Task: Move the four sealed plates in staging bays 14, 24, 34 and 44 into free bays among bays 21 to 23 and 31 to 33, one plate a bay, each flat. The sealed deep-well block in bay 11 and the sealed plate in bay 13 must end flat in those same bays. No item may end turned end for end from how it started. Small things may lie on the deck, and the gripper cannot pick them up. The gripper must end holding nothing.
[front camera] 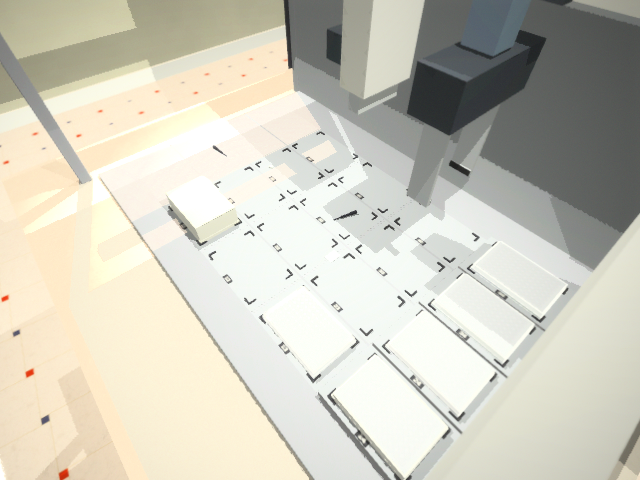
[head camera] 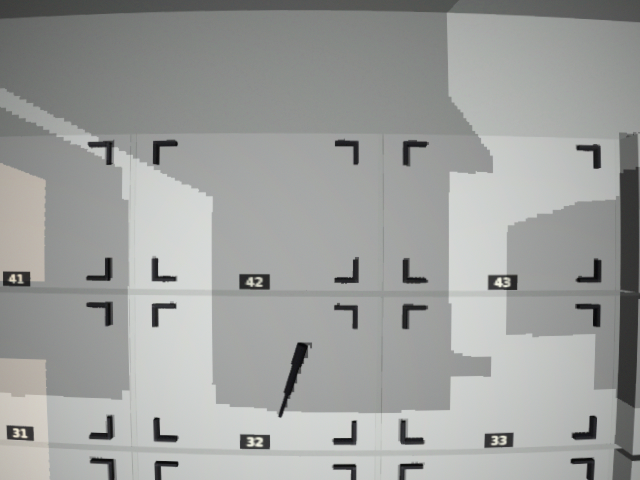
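Seen in the pictures: gripper, fingertip midpoint: [front camera: 439, 184]; robot's base, origin of the base link: [front camera: 170, 207].
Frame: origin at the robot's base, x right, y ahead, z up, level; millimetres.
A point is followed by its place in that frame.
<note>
My gripper [front camera: 439, 184] {x -300, y 400, z 158 mm} is open with empty jaws, hanging above the back part of the deck; it does not show in the head view. Four sealed plates lie flat in the right-hand staging column: bay 14 plate [front camera: 390, 415] {x -39, y 562, z 29 mm}, bay 24 plate [front camera: 440, 361] {x -144, y 561, z 29 mm}, bay 34 plate [front camera: 483, 316] {x -250, y 560, z 29 mm} and bay 44 plate [front camera: 519, 279] {x -354, y 561, z 29 mm}. The sealed deep-well block [front camera: 201, 204] {x -40, y 79, z 42 mm} sits flat in bay 11. The bay 13 plate [front camera: 309, 330] {x -39, y 400, z 14 mm} lies flat. Bays 21 to 23, 31 and 33 hold no plate. A dark, thin tapered piece [front camera: 345, 214] {x -255, y 252, z 6 mm} [head camera: 293, 377] {x -257, y 254, z 6 mm} lies in bay 32.
Another dark tapered piece [front camera: 219, 150] {x -173, y -97, z 5 mm} lies on the deck left of the bays. The pale pipetting stage [front camera: 379, 46] hangs beside the gripper. A dark grey wall [front camera: 568, 129] {x -499, y 478, z 207 mm} stands behind the deck. Raised dark corner brackets mark the bays, and a dark staging edge [head camera: 628, 232] {x -352, y 476, z 6 mm} shows at the right.
</note>
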